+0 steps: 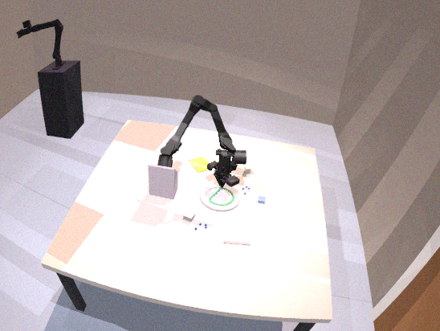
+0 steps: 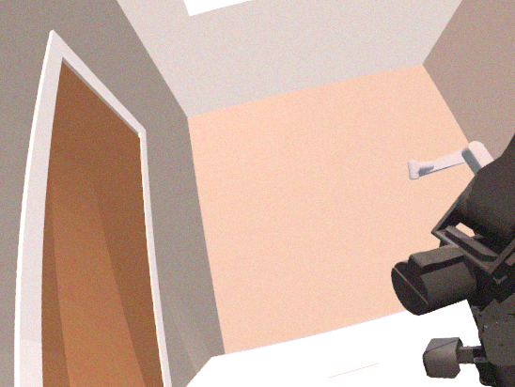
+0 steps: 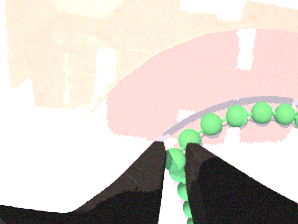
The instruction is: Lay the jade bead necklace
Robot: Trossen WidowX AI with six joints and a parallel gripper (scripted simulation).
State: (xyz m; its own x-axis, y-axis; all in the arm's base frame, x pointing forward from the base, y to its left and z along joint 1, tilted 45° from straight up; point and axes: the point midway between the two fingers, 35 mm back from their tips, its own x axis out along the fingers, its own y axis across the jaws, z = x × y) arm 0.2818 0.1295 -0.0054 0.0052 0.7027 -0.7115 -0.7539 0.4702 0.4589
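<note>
Now: the round white bead board 7 cm to the right of my gripper tip and 1 cm below it. From my gripper tip the other things lie so: yellow sheet 18 cm to the left, 14 cm behind, 2 cm below; then blue block 22 cm ahead, 4 cm to the right, 1 cm below; then cream block 18 cm to the left, 12 cm ahead.
</note>
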